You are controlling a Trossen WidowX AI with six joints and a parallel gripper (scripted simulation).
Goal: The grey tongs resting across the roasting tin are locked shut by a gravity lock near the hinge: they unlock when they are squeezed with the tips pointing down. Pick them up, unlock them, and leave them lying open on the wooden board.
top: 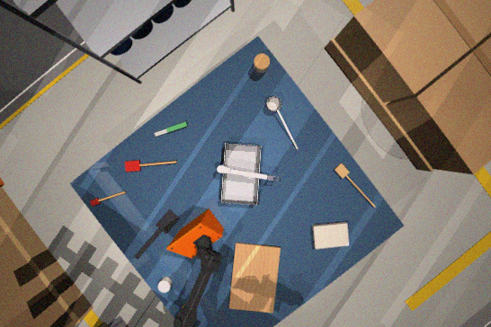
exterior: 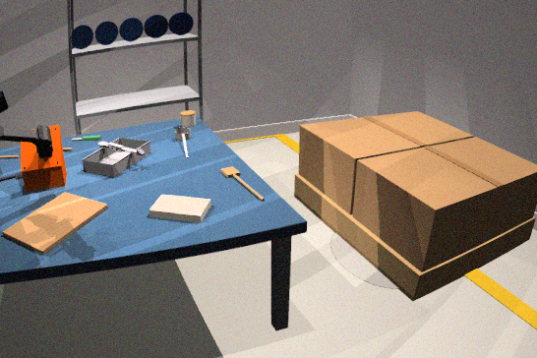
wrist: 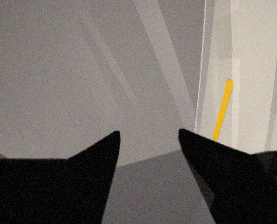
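Right now my gripper tip is 37 cm short of the roasting tin, 70 cm to the right of it and 50 cm above it. Round my gripper tip: wooden board (9 cm ahead, 21 cm to the left, 52 cm below); white block (55 cm ahead, 14 cm to the left, 51 cm below); black spatula (18 cm behind, 71 cm to the left, 52 cm below).
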